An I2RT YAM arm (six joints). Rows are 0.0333 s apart.
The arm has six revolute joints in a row. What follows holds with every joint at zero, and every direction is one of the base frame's.
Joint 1 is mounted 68 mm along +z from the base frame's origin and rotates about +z.
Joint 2 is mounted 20 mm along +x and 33.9 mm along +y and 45.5 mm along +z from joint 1 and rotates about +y.
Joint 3 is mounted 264 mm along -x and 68.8 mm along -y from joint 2 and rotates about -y.
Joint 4 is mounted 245 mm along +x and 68.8 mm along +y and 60 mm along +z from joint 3 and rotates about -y.
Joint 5 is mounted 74 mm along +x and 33.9 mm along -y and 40.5 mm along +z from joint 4 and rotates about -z.
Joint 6 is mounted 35.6 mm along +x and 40.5 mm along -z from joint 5 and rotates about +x.
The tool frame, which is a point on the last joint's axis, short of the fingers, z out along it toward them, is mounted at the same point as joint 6; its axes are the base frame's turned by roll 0, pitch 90 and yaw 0 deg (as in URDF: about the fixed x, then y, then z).
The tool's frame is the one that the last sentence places.
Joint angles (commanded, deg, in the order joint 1, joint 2, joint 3, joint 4, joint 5, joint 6), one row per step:
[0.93, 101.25, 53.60, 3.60, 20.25, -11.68]
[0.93, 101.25, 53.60, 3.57, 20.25, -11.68]
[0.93, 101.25, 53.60, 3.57, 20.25, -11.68]
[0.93, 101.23, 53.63, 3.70, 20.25, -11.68]
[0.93, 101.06, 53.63, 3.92, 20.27, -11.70]
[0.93, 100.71, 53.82, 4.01, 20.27, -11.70]
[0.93, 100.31, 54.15, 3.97, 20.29, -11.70]
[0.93, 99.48, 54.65, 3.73, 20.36, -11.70]
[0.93, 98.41, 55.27, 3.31, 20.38, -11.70]
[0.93, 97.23, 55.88, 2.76, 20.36, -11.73]
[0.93, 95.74, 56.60, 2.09, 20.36, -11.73]
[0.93, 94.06, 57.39, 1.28, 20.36, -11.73]
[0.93, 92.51, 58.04, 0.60, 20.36, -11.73]
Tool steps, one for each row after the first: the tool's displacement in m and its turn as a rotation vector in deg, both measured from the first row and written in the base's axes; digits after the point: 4 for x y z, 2 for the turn. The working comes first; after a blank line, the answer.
Tool pose at each row, in the base's axes (x y z in m, rotation vector in deg; the steps are taken from these numbers as rounded here):
[0.3582, -0.0065, 0.1571, -4.61, 133.70, -29.01]
[0.3582, -0.0065, 0.1571, -4.62, 133.73, -29.02]
[0.3582, -0.0065, 0.1571, -4.62, 133.73, -29.02]
[0.3585, -0.0065, 0.1575, -4.57, 133.55, -29.00]
[0.3586, -0.0065, 0.1588, -4.47, 133.17, -29.00]
[0.3591, -0.0065, 0.1620, -4.30, 132.56, -28.94]
[0.3599, -0.0065, 0.1660, -4.10, 131.89, -28.91]
[0.3606, -0.0065, 0.1731, -3.76, 130.83, -28.89]
[0.3610, -0.0065, 0.1821, -3.41, 129.59, -28.79]
[0.3609, -0.0065, 0.1916, -3.11, 128.39, -28.67]
[0.3602, -0.0065, 0.2034, -2.70, 126.89, -28.52]
[0.3587, -0.0066, 0.2165, -2.26, 125.27, -28.36]
[0.3568, -0.0066, 0.2282, -1.86, 123.79, -28.22]

[0.0000, 0.0000, 0.0000, -0.01, 0.03, 0.00]
[0.0000, 0.0000, 0.0000, -0.01, 0.03, 0.00]
[0.0003, 0.0000, 0.0004, 0.00, -0.15, 0.00]
[0.0004, 0.0000, 0.0017, -0.02, -0.54, 0.00]
[0.0009, 0.0000, 0.0049, -0.01, -1.17, 0.00]
[0.0017, 0.0000, 0.0089, -0.02, -1.85, -0.02]
[0.0024, 0.0000, 0.0160, -0.05, -2.94, -0.07]
[0.0028, 0.0000, 0.0250, -0.04, -4.21, -0.08]
[0.0027, 0.0000, 0.0345, -0.02, -5.44, -0.06]
[0.0020, 0.0000, 0.0463, 0.01, -6.98, -0.05]
[0.0005, -0.0001, 0.0594, 0.03, -8.65, -0.05]
[-0.0014, -0.0001, 0.0711, 0.05, -10.17, -0.06]

